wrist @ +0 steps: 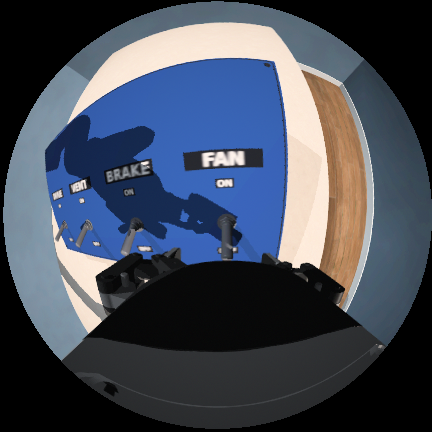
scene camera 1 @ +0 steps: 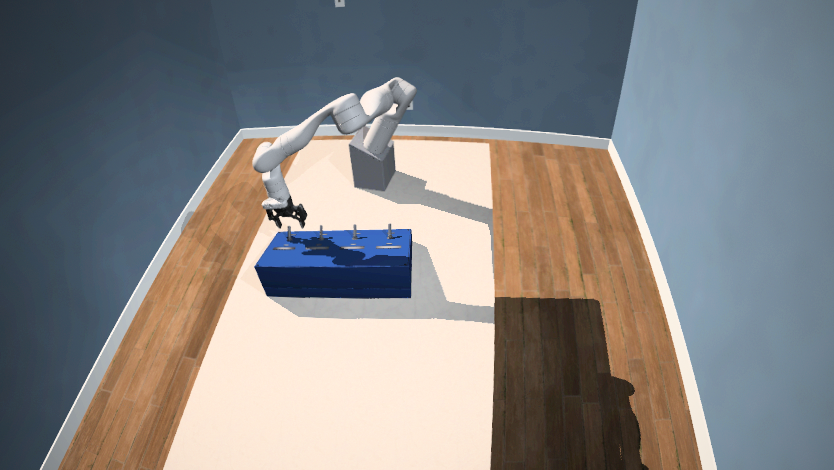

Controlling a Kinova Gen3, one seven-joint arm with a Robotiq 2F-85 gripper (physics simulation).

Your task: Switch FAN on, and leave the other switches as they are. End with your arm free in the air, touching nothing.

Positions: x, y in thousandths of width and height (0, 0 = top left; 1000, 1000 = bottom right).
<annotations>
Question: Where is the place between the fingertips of my gripper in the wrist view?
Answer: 510, 603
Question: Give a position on a blue switch box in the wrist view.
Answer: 411, 351
</annotations>
